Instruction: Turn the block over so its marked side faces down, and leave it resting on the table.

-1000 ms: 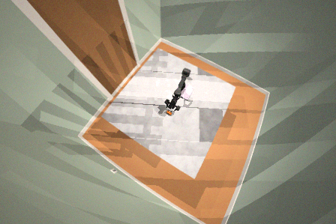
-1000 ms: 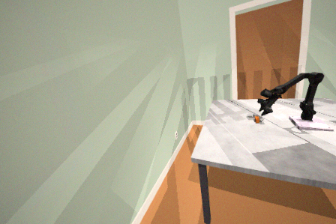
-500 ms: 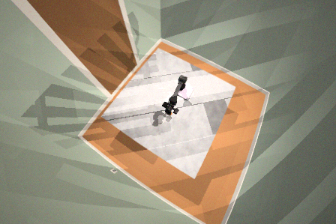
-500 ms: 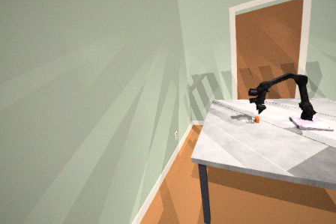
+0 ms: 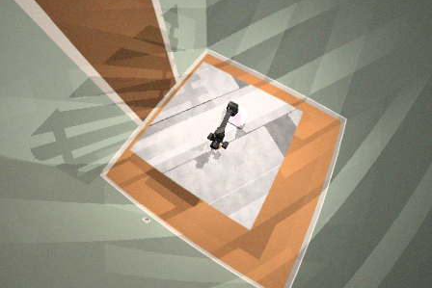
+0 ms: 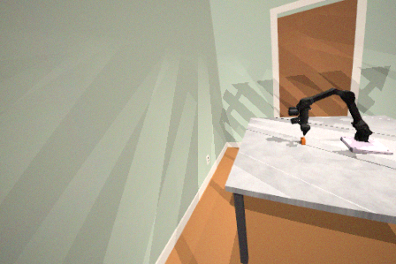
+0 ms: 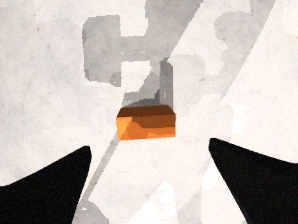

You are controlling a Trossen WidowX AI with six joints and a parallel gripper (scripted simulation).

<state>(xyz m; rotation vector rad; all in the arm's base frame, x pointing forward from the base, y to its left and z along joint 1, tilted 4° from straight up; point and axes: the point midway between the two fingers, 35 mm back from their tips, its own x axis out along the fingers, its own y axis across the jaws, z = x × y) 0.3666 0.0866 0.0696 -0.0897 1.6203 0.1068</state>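
Right now the orange block is 10 mm behind my gripper tip and 60 mm below it.
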